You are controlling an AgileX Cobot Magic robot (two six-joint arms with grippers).
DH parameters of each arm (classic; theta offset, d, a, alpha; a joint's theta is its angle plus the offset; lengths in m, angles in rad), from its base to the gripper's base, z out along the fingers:
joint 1: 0 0.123 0 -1.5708
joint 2: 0.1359 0 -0.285 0
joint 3: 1.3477 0 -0.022 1.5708
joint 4: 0 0.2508 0 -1.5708
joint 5: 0 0 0.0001 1.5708
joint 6: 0 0.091 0 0
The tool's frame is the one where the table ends.
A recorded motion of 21 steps. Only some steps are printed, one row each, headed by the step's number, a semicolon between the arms.
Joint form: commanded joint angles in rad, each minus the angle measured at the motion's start. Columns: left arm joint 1, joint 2, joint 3, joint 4, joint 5, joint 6; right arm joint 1, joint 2, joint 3, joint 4, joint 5, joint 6.
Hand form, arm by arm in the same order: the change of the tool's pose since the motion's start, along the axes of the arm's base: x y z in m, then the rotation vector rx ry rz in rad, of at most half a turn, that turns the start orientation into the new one. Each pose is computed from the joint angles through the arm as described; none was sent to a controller.
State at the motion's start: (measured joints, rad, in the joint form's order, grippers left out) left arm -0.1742 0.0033 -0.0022 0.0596 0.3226 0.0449; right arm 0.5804 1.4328 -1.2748 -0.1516 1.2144 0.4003
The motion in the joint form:
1: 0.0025 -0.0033 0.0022 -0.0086 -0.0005 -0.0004; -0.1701 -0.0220 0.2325 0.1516 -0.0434 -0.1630
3: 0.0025 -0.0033 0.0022 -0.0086 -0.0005 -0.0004; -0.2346 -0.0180 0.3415 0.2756 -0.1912 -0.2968
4: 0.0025 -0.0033 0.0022 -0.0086 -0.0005 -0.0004; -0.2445 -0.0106 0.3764 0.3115 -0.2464 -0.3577
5: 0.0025 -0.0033 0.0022 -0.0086 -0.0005 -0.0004; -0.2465 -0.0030 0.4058 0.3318 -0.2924 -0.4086
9: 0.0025 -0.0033 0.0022 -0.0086 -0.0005 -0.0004; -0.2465 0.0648 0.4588 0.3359 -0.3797 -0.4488
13: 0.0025 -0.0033 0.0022 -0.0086 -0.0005 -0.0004; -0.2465 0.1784 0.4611 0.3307 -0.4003 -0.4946
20: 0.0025 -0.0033 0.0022 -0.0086 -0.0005 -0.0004; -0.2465 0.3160 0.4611 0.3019 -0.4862 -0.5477
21: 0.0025 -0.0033 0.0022 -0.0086 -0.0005 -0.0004; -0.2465 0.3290 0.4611 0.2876 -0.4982 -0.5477
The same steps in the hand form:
1: -0.0002 -0.0001 -0.0005 -0.0091 0.0000 0.0018; -0.0085 -0.0409 -0.0568 0.0181 0.2122 -0.0333
3: -0.0002 -0.0001 -0.0005 -0.0091 0.0000 0.0018; -0.0081 -0.0478 -0.0833 0.1198 0.2102 -0.0039
4: -0.0002 -0.0001 -0.0005 -0.0091 0.0000 0.0018; -0.0080 -0.0479 -0.0929 0.1419 0.2002 0.0275
5: -0.0002 -0.0001 -0.0005 -0.0091 0.0000 0.0018; -0.0084 -0.0474 -0.1012 0.1491 0.1898 0.0610
9: -0.0002 -0.0001 -0.0005 -0.0091 0.0000 0.0018; -0.0051 -0.0469 -0.1298 0.1276 0.2162 0.0807
13: -0.0002 -0.0001 -0.0005 -0.0091 0.0000 0.0018; 0.0026 -0.0449 -0.1592 0.0864 0.3014 0.1165
20: -0.0002 -0.0001 -0.0005 -0.0091 0.0000 0.0018; 0.0140 -0.0438 -0.1958 0.0339 0.3404 0.1706
21: -0.0002 -0.0001 -0.0005 -0.0091 0.0000 0.0018; 0.0153 -0.0444 -0.1994 0.0218 0.3390 0.1784

